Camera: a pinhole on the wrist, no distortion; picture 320 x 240 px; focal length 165.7 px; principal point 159.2 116.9 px. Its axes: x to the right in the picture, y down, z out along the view. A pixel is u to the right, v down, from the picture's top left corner.
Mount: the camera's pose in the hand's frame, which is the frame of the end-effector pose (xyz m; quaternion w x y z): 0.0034 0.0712 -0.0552 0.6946 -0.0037 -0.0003 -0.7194
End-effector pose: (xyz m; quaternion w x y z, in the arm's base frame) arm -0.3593 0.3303 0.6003 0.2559 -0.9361 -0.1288 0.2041
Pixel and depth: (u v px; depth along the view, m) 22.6 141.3 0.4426
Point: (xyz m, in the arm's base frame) -0.3984 0.1589 0.0396
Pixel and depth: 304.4 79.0 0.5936
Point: -0.7928 0.8787 0.4553
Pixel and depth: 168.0 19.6 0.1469
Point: -0.4642 0.2849 0.5182
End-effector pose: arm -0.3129 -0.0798 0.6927 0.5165 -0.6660 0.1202 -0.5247
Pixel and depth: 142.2 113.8 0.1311
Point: -0.2170 -0.0760 0.6307
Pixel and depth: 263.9 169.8 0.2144
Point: -0.1778 -0.0093 0.7985
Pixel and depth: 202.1 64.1 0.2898
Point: -0.1566 0.1153 0.6598
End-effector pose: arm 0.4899 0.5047 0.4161 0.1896 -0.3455 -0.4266 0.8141
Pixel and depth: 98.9 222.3 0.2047
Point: 0.2859 0.4236 0.3027
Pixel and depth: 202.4 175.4 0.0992
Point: 0.4312 0.4776 0.3815
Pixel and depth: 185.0 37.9 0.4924
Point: 0.3316 0.1146 0.6786
